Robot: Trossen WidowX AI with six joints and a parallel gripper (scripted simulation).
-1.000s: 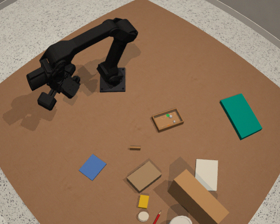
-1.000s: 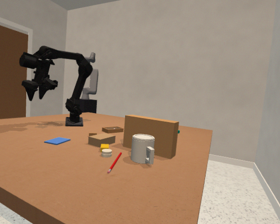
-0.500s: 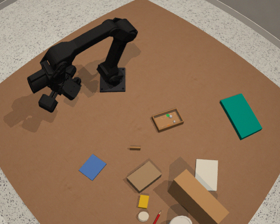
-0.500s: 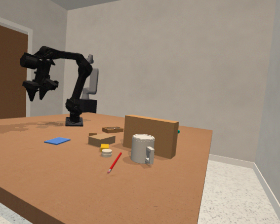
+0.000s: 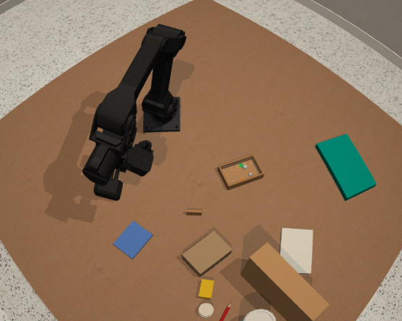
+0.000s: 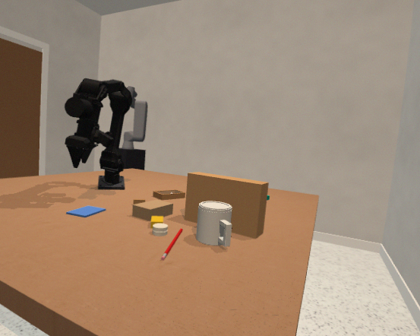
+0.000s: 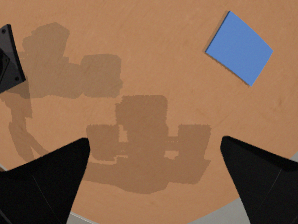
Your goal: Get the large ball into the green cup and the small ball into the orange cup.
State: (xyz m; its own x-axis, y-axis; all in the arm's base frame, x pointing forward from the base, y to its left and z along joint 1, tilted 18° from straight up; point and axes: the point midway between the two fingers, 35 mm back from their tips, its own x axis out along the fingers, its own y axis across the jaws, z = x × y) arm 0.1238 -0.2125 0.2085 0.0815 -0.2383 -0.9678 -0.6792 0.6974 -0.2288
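My gripper is now 31 cm to the right of the wooden puzzle, 15 cm above it and 13 cm short of it. From my hand the other things lie so: yellow block (33 cm ahead, 15 cm below, 1 cm to the left); blue sheet (16 cm below, 11 cm ahead, 5 cm to the right); tan box (26 cm ahead, 14 cm below, 8 cm to the left).
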